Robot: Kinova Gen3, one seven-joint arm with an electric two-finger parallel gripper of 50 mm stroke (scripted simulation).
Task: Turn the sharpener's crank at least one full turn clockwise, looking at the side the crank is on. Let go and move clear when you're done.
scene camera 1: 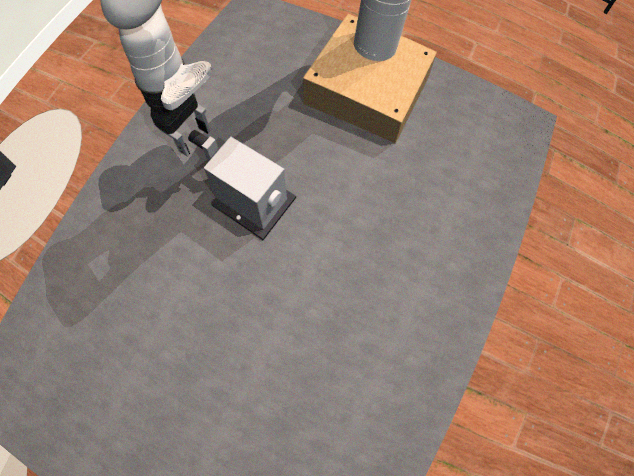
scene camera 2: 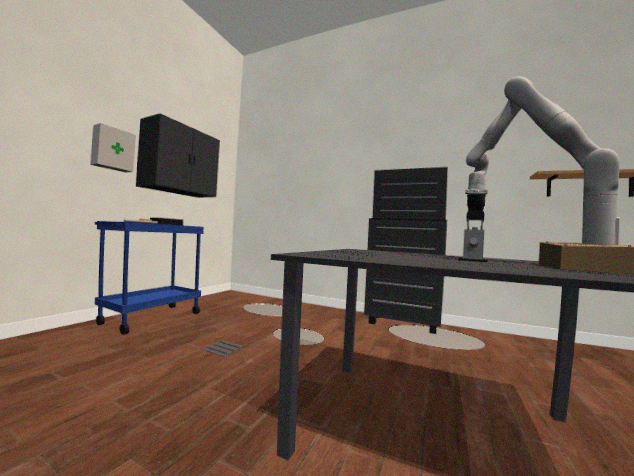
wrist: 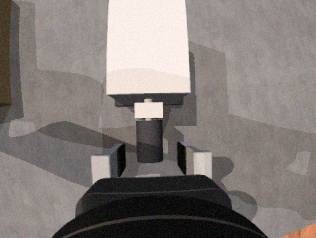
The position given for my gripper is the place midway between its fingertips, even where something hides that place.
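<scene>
My gripper (scene camera 1: 194, 141), visible. Gripper (wrist: 151, 154), visible here too.
</scene>
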